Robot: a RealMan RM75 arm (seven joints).
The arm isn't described. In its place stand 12 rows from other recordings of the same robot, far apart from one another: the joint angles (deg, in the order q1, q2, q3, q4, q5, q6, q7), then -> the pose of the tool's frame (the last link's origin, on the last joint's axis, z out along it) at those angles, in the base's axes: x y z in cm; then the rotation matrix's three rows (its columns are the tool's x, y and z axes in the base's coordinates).
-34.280 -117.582 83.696 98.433 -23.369 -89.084 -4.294 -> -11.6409 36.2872 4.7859; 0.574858 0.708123 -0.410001; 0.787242 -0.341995 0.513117; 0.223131 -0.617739 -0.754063
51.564 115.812 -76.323 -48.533 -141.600 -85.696 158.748 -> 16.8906 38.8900 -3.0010; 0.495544 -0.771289 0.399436; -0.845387 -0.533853 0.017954; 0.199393 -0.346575 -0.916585
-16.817 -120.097 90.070 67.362 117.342 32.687 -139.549 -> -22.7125 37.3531 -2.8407; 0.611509 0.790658 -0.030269; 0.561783 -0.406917 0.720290; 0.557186 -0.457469 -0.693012
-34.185 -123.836 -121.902 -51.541 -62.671 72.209 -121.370 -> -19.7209 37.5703 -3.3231; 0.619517 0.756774 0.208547; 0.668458 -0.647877 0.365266; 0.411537 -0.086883 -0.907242
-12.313 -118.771 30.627 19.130 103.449 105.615 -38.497 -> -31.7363 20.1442 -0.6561; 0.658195 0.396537 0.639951; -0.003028 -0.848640 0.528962; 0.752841 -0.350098 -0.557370
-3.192 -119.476 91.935 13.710 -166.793 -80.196 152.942 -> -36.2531 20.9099 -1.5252; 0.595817 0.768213 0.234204; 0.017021 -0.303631 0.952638; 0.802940 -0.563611 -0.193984
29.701 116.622 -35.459 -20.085 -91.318 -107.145 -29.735 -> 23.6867 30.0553 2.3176; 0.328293 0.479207 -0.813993; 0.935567 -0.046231 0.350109; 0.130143 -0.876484 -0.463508
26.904 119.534 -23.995 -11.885 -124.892 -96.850 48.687 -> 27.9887 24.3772 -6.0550; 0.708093 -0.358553 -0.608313; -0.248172 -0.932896 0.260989; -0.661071 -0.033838 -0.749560
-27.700 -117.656 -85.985 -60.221 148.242 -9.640 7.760 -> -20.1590 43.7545 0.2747; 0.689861 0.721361 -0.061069; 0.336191 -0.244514 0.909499; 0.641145 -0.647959 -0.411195
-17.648 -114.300 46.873 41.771 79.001 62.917 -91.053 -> -33.4023 35.1115 9.9307; 0.423410 0.880173 0.214522; 0.290613 -0.356243 0.888051; 0.858061 -0.313667 -0.406626
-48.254 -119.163 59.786 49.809 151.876 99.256 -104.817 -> -20.0912 35.6023 -1.3043; 0.886628 0.301444 -0.350746; 0.267062 -0.952882 -0.143853; -0.377584 0.033873 -0.925356
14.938 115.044 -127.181 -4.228 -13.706 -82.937 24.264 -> 33.7900 19.6986 -6.9107; 0.802660 -0.408993 -0.434122; -0.133587 -0.832644 0.537455; -0.581284 -0.373401 -0.722967
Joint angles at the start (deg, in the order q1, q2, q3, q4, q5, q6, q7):
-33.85, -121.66, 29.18, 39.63, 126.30, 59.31, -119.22
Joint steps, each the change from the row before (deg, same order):
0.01, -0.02, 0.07, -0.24, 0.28, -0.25, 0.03
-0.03, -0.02, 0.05, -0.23, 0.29, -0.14, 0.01
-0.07, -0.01, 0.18, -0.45, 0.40, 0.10, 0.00
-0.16, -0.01, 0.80, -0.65, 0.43, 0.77, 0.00
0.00, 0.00, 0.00, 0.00, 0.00, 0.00, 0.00
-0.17, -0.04, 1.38, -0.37, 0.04, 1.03, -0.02
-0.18, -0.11, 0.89, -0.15, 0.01, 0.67, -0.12
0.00, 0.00, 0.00, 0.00, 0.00, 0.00, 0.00
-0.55, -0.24, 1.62, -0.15, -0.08, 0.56, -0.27
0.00, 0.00, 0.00, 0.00, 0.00, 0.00, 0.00
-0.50, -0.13, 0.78, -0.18, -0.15, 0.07, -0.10
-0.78, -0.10, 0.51, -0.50, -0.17, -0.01, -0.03
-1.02, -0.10, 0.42, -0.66, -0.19, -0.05, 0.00
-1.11, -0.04, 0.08, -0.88, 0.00, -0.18, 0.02
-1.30, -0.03, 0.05, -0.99, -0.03, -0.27, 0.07
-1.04, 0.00, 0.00, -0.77, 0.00, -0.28, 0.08
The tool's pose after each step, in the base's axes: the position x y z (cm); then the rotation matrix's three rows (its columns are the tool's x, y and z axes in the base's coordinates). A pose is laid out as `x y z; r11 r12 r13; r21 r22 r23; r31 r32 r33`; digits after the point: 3 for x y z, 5 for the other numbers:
-31.318 38.673 1.660; 0.27579 0.96098 -0.02122; 0.69292 -0.18346 0.69728; 0.66618 -0.20701 -0.71648
-31.375 38.623 1.515; 0.27645 0.96070 -0.02491; 0.69681 -0.18253 0.69364; 0.66184 -0.20912 -0.71989
-31.383 38.509 1.208; 0.27737 0.96042 -0.02589; 0.70558 -0.18533 0.68397; 0.65209 -0.20798 -0.72905
-31.138 38.305 0.597; 0.28458 0.95849 -0.01751; 0.72302 -0.20260 0.66046; 0.62950 -0.20061 -0.75066
-31.138 38.305 0.597; 0.28458 0.95849 -0.01751; 0.72302 -0.20260 0.66046; 0.62950 -0.20061 -0.75066
-30.664 38.147 -0.018; 0.29837 0.95445 -0.00279; 0.73881 -0.22911 0.63378; 0.60427 -0.19116 -0.77351
-30.276 38.070 -0.440; 0.30667 0.95178 0.00796; 0.74812 -0.24620 0.61620; 0.58845 -0.18301 -0.78755
-30.276 38.070 -0.440; 0.30667 0.95178 0.00796; 0.74812 -0.24620 0.61620; 0.58845 -0.18301 -0.78755
-29.501 38.146 -1.095; 0.32433 0.94568 0.02249; 0.75824 -0.27411 0.59156; 0.56558 -0.17481 -0.80595
-29.501 38.146 -1.095; 0.32433 0.94568 0.02249; 0.75824 -0.27411 0.59156; 0.56558 -0.17481 -0.80595
-28.996 38.304 -1.435; 0.33429 0.94196 0.03090; 0.76077 -0.28905 0.58110; 0.55631 -0.17075 -0.81324
-28.399 38.546 -1.817; 0.34249 0.93859 0.04189; 0.76265 -0.30378 0.57104; 0.54870 -0.16363 -0.81985
-27.674 38.862 -2.239; 0.35150 0.93456 0.05515; 0.76377 -0.32033 0.56039; 0.54139 -0.15485 -0.82639
-27.031 39.182 -2.635; 0.35770 0.93152 0.06566; 0.76525 -0.33270 0.55110; 0.53520 -0.14689 -0.83185
-26.281 39.568 -3.050; 0.36567 0.92754 0.07717; 0.76557 -0.34689 0.54182; 0.52933 -0.13905 -0.83694
-25.701 39.886 -3.340; 0.37263 0.92408 0.08498; 0.76495 -0.35771 0.53563; 0.52536 -0.13459 -0.84017

